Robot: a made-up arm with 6 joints. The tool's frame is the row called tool.
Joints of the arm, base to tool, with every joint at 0 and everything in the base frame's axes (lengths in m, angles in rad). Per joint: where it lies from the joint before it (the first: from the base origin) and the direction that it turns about. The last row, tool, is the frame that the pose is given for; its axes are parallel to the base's.
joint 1: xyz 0 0 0.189 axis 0 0 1
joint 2: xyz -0.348 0.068 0.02 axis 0 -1 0
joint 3: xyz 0.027 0.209 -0.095 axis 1 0 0
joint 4: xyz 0.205 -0.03 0.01 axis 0 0 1
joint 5: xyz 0.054 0.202 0.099 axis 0 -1 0
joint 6: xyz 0.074 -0.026 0.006 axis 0 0 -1
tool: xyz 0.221 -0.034 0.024
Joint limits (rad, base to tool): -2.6..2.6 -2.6..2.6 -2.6..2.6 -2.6..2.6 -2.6..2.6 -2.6..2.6
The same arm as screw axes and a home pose.
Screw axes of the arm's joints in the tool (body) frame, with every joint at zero. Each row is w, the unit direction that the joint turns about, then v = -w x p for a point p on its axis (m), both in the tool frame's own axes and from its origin. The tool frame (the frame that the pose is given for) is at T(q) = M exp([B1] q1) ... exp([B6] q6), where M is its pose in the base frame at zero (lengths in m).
B1 = (0, 0, 1, -0.3890, 0.2330, 0.0000)
B2 = (0, -1, 0, -0.0440, 0.0000, 0.5810)
B3 = (1, 0, 0, 0.0000, -0.1390, 0.1120)
B4 = (0, 0, 1, -0.1420, 0.3490, 0.0000)
B5 = (0, -1, 0, -0.0300, 0.0000, 0.2950)
B6 = (0, 0, -1, -0.0340, -0.2210, 0.0000)
M =
1 0 0 0.2330
0 1 0 0.3890
0 0 1 0.2530
0 0 0 1
Joint limits (rad, base to tool): -2.6000..2.6000 -2.6000..2.6000 -2.6000..2.6000 -2.6000..2.6000 -2.6000..2.6000 -2.6000..2.6000

